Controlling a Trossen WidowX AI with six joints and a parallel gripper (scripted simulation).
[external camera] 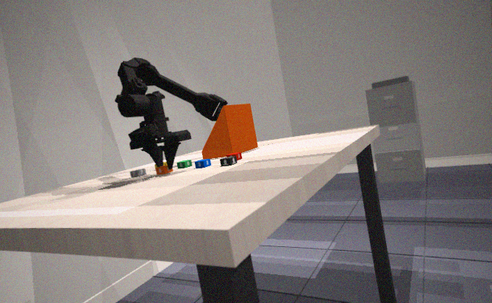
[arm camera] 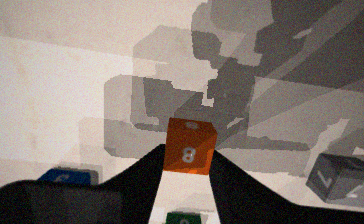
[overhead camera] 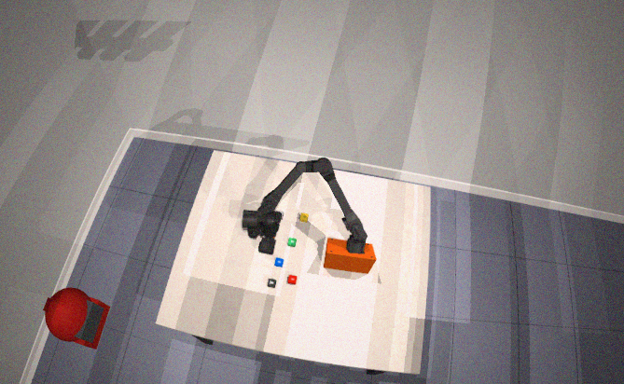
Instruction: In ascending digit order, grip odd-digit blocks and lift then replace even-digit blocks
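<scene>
Right now the orange block is 10 mm ahead of my gripper tip. From my gripper tip the other things lie so: green block: 90 mm behind; blue block: 100 mm to the left, 40 mm behind; grey block: 120 mm to the right, 30 mm behind.
</scene>
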